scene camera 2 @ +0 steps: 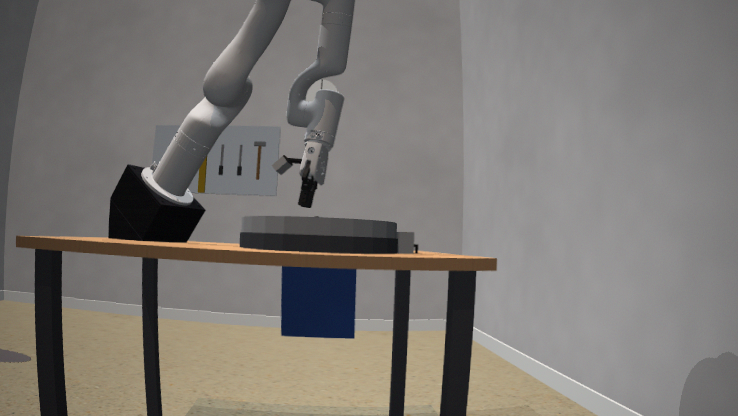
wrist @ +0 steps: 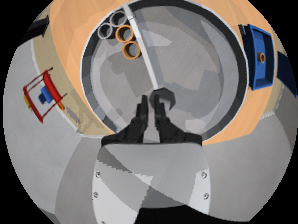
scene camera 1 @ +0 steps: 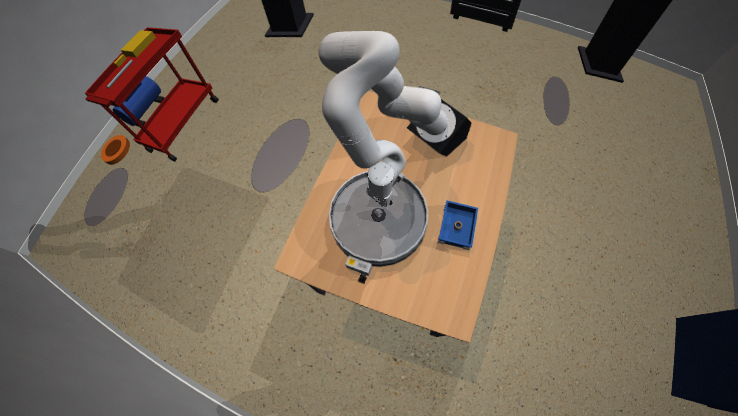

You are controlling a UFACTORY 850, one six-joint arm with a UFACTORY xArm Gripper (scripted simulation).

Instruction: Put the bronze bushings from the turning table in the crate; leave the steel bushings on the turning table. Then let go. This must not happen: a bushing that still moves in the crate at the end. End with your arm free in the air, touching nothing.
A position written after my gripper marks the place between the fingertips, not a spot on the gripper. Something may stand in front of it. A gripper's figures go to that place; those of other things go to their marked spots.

Labels:
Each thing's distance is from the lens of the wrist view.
my gripper (wrist: 150, 101): 0.13 m
blue crate (wrist: 261, 75): 0.43 m

